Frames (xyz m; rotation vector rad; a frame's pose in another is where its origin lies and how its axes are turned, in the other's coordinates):
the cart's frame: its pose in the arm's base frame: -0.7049 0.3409 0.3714 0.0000 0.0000 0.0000
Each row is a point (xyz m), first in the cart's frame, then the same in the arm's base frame.
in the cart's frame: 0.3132 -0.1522 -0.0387
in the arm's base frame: -0.3917 0.1887 0.3327
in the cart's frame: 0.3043 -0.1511 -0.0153
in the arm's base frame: -0.4006 0.1898 0.3561
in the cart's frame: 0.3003 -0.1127 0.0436
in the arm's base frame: -0.4046 0.2282 0.4150
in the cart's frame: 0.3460 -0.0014 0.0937
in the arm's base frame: -0.3589 0.3395 0.4651
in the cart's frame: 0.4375 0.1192 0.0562
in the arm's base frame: -0.2674 0.4601 0.4276
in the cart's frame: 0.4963 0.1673 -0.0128
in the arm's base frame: -0.2086 0.5082 0.3586
